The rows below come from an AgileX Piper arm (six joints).
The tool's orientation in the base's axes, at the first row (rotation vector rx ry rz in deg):
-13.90 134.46 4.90
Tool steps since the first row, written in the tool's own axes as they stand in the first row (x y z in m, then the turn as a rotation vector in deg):
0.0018 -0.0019 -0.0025 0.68 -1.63 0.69
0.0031 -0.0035 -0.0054 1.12 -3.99 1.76
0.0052 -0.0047 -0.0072 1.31 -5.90 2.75
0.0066 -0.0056 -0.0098 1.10 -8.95 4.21
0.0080 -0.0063 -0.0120 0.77 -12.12 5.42
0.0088 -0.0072 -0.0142 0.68 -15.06 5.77
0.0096 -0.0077 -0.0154 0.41 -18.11 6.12
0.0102 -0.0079 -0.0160 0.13 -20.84 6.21
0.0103 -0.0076 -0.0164 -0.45 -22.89 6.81
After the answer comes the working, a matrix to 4 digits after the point.
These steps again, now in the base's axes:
-0.0026 -0.0025 0.0005 0.33 -1.61 -0.95
-0.0052 -0.0046 0.0017 1.24 -3.84 -1.99
-0.0077 -0.0063 0.0015 2.18 -5.61 -2.81
-0.0102 -0.0078 0.0023 3.95 -8.37 -3.66
-0.0126 -0.0090 0.0029 5.65 -11.26 -4.25
-0.0145 -0.0103 0.0039 6.54 -14.08 -4.40
-0.0158 -0.0110 0.0042 7.58 -16.98 -4.43
-0.0166 -0.0114 0.0042 8.39 -19.60 -4.27
-0.0170 -0.0112 0.0044 9.62 -21.45 -4.26

The tool's axes in the first row as the columns of a matrix, in the base's axes (rounded; the answer above uses it unrounded):
-0.6923 -0.2002 0.6933
-0.1492 0.9797 0.1339
-0.7060 -0.0107 -0.7081

